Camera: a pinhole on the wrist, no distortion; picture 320 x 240 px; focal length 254.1 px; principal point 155.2 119.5 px. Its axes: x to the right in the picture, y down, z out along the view. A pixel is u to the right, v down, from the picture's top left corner.
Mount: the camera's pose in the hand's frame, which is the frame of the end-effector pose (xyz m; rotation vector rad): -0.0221 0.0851 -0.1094 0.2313 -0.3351 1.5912
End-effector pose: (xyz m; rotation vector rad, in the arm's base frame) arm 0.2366 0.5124 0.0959 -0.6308 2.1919 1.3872
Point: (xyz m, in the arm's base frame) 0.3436 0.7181 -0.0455
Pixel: 136.0 107.9
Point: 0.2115 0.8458 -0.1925
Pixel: 174.0 20.3
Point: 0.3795 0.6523 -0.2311
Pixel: 50.6 61.9
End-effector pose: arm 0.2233 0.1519 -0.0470 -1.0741 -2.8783 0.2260
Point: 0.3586 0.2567 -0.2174
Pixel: outside the picture
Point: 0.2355 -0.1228 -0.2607
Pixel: 94.7 209.0
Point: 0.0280 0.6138 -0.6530
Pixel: outside the picture
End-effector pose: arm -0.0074 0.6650 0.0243 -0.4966 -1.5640 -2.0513
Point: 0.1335 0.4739 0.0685
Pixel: behind the camera
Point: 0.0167 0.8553 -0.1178
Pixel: 66.6 197.6
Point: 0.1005 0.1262 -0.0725
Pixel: behind the camera
